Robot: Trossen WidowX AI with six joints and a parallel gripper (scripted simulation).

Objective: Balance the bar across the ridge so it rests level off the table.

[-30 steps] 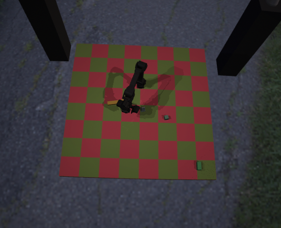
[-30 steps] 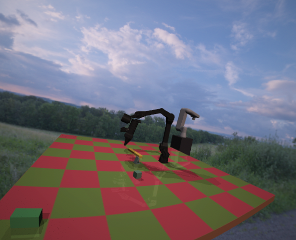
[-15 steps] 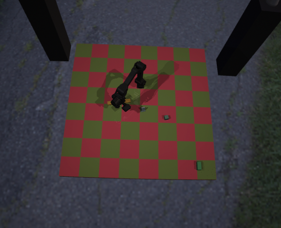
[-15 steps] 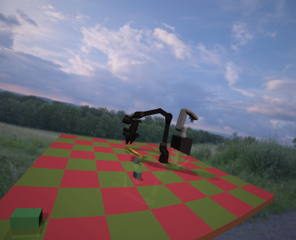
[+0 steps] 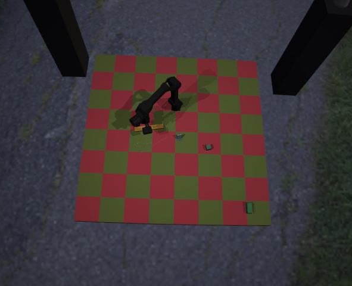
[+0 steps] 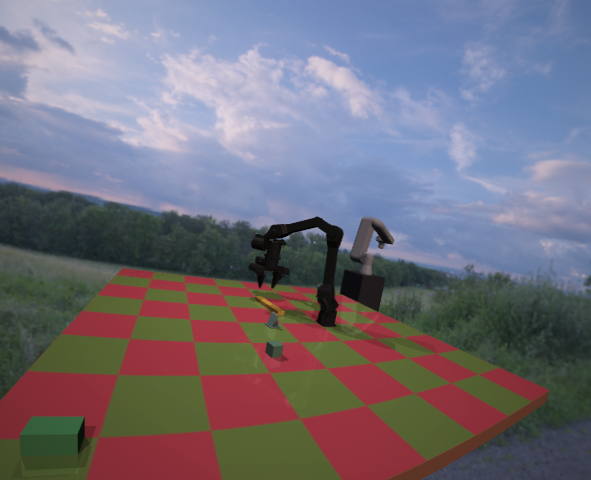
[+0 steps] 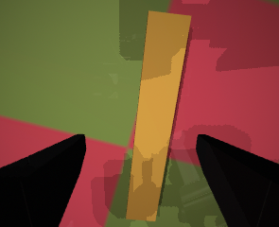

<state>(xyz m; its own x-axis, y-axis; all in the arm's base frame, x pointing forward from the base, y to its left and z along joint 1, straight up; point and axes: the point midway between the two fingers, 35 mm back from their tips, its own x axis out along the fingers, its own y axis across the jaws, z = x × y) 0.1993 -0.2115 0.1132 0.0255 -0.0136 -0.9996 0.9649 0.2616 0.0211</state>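
My gripper tip is 2 cm past the orange bar, 2 cm to the right of it and 7 cm above it. From my gripper tip the other things lie so: dark green cube 12 cm ahead, 45 cm to the left, 6 cm below.
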